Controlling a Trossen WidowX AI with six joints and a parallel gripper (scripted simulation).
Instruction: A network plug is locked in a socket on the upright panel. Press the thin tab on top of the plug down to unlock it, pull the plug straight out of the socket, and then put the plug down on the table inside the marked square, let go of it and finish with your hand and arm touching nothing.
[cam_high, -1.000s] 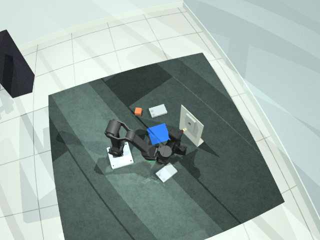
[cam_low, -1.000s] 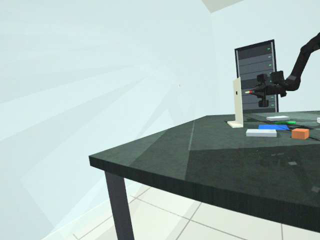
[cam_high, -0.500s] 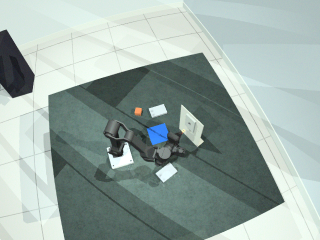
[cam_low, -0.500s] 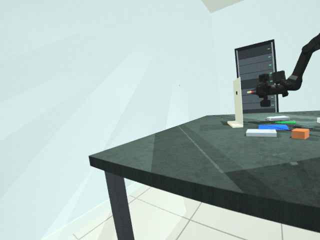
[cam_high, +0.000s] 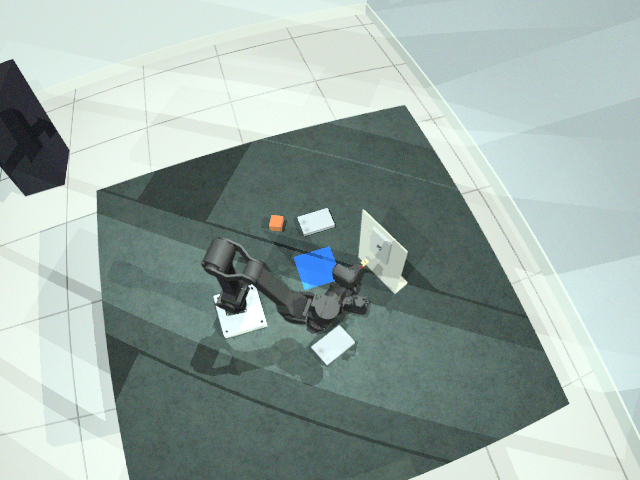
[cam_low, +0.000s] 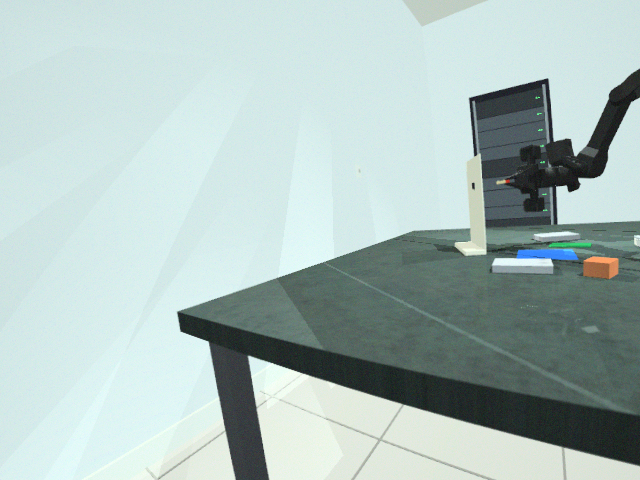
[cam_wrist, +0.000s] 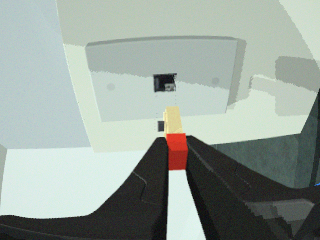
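The blue marked square is 100 mm behind my gripper tip, 120 mm to the left of it and 190 mm below it. The rest, counted from my gripper tip: green square (150 mm behind, 20 mm to the right, 190 mm below); then red plug (10 mm ahead); then white upright panel (80 mm ahead, 50 mm to the left, 70 mm below).
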